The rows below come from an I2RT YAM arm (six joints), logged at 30 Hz.
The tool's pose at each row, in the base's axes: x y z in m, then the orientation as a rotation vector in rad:
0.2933 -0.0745 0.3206 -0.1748 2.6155 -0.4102
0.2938 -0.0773 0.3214 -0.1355 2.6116 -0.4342
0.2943 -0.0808 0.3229 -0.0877 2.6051 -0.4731
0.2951 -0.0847 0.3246 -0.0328 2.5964 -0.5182
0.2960 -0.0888 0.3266 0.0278 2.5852 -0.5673
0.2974 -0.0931 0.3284 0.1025 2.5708 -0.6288
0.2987 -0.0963 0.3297 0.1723 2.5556 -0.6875
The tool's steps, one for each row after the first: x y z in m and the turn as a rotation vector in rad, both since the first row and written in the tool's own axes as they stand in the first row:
-0.0002 -0.0029 0.0003 0.0243 0.0029 0.0234
-0.0007 -0.0067 0.0002 0.0608 0.0074 0.0499
-0.0014 -0.0110 0.0001 0.1033 0.0129 0.0802
-0.0022 -0.0156 -0.0001 0.1499 0.0191 0.1137
-0.0034 -0.0203 0.0002 0.2080 0.0291 0.1545
-0.0045 -0.0238 0.0006 0.2633 0.0397 0.1921

